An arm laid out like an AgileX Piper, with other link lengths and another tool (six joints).
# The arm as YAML. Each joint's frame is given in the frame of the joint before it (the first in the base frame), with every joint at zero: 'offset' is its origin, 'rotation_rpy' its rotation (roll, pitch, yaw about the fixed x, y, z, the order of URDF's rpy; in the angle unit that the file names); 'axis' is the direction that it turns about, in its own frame. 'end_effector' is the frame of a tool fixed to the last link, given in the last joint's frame.
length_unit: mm
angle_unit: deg
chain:
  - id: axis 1
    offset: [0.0, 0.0, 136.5]
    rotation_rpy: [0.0, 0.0, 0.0]
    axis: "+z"
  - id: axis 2
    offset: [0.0, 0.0, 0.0]
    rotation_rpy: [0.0, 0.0, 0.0]
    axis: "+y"
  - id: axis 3
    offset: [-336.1, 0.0, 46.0]
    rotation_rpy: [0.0, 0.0, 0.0]
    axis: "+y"
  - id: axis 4
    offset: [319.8, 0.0, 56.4]
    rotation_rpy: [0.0, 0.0, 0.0]
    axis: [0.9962, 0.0, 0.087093]
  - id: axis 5
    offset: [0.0, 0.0, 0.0]
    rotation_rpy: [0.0, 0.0, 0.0]
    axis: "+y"
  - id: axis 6
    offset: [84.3, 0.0, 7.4]
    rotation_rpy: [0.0, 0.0, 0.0]
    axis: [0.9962, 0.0, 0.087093]
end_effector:
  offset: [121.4, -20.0, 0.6]
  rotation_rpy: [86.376, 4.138, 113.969]
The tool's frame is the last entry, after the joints.
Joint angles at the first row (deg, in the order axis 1, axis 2, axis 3, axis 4, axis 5, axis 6):
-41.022 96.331 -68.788 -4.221 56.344 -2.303
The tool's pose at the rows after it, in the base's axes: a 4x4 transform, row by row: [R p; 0 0 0 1], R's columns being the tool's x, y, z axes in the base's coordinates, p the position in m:
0.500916, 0.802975, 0.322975, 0.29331; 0.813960, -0.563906, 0.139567, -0.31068; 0.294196, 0.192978, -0.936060, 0.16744; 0, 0, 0, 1
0.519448, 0.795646, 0.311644, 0.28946; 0.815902, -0.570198, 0.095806, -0.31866; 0.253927, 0.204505, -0.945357, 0.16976; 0, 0, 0, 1
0.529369, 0.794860, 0.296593, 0.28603; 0.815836, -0.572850, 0.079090, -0.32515; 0.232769, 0.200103, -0.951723, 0.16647; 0, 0, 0, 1
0.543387, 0.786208, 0.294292, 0.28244; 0.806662, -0.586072, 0.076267, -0.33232; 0.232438, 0.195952, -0.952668, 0.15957; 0, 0, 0, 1
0.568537, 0.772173, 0.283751, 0.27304; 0.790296, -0.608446, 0.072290, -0.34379; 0.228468, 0.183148, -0.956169, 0.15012; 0, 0, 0, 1
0.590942, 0.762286, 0.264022, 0.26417; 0.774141, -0.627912, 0.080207, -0.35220; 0.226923, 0.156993, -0.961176, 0.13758; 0, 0, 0, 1
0.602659, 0.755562, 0.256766, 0.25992; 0.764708, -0.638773, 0.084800, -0.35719; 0.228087, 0.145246, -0.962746, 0.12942; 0, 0, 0, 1
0.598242, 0.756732, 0.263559, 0.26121; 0.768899, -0.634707, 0.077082, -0.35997; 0.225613, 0.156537, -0.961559, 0.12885; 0, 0, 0, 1
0.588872, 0.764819, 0.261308, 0.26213; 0.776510, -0.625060, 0.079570, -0.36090; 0.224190, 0.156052, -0.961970, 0.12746; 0, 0, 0, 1
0.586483, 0.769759, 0.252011, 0.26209; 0.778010, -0.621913, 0.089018, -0.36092; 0.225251, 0.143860, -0.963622, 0.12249; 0, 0, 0, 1
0.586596, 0.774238, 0.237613, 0.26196; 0.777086, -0.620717, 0.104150, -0.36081; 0.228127, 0.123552, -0.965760, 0.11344; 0, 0, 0, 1
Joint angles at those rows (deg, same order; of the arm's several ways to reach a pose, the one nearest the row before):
-41.231 96.331 -68.788 -6.687 55.858 0.000
-41.231 96.331 -68.787 -9.730 55.215 2.348
-41.589 96.966 -68.788 -11.335 54.821 3.121
-42.596 97.948 -68.787 -11.488 54.081 3.243
-44.408 99.286 -68.788 -11.946 53.460 3.326
-45.884 100.986 -68.788 -12.323 53.249 3.327
-46.730 102.083 -68.788 -12.408 52.824 3.327
-46.854 102.210 -68.788 -12.534 51.994 3.211
-46.855 102.413 -68.788 -12.534 51.685 2.531
-46.855 103.060 -68.788 -12.534 51.685 2.194
-46.855 104.237 -68.789 -12.534 51.650 1.960

